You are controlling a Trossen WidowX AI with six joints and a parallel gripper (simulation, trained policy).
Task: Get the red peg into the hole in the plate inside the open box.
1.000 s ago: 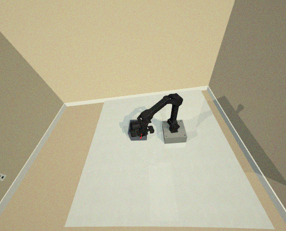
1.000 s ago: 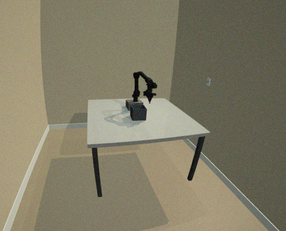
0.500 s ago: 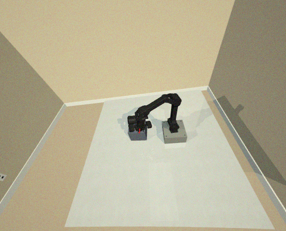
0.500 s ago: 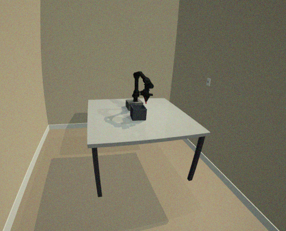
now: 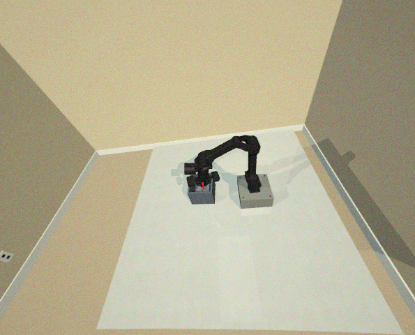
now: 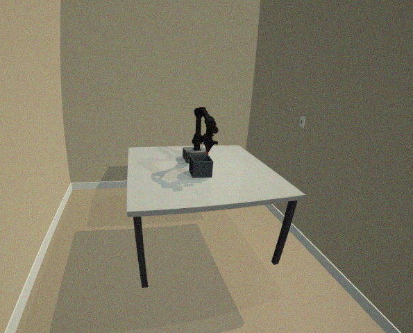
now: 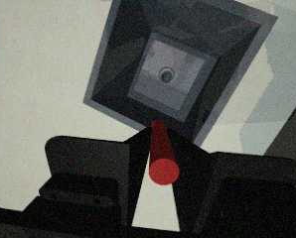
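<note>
Now: gripper tip 2 cm short of the light grey plate, 6 cm to the left of it and 13 cm above it. From my gripper tip the other things lie so: red peg: 2 cm above.
</note>
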